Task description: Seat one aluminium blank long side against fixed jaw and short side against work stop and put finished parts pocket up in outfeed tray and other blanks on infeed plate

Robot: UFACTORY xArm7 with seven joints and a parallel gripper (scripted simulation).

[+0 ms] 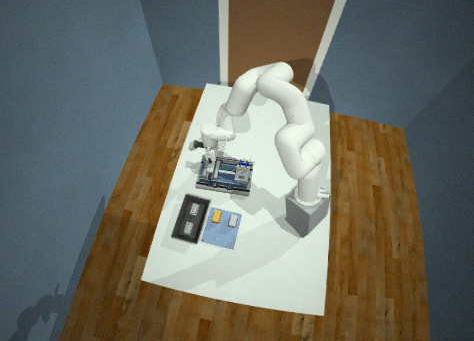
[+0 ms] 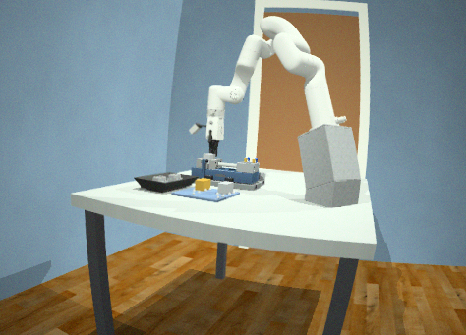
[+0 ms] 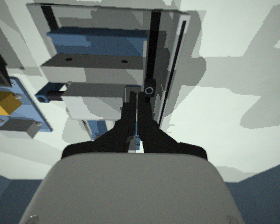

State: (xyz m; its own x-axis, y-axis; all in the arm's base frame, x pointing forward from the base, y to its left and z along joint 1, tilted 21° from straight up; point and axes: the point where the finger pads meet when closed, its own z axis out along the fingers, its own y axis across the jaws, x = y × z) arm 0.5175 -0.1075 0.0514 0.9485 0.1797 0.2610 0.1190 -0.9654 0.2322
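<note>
Right now the fixed jaw is 50 mm to the left of my hand, 40 mm below it and 20 mm ahead of it. Also, from my hand: vise (80 mm below, 80 mm behind, 30 mm to the left); hosed end block (170 mm behind, 40 mm below, 20 mm to the left); grey rail (90 mm below, 70 mm behind, 60 mm to the right).
</note>
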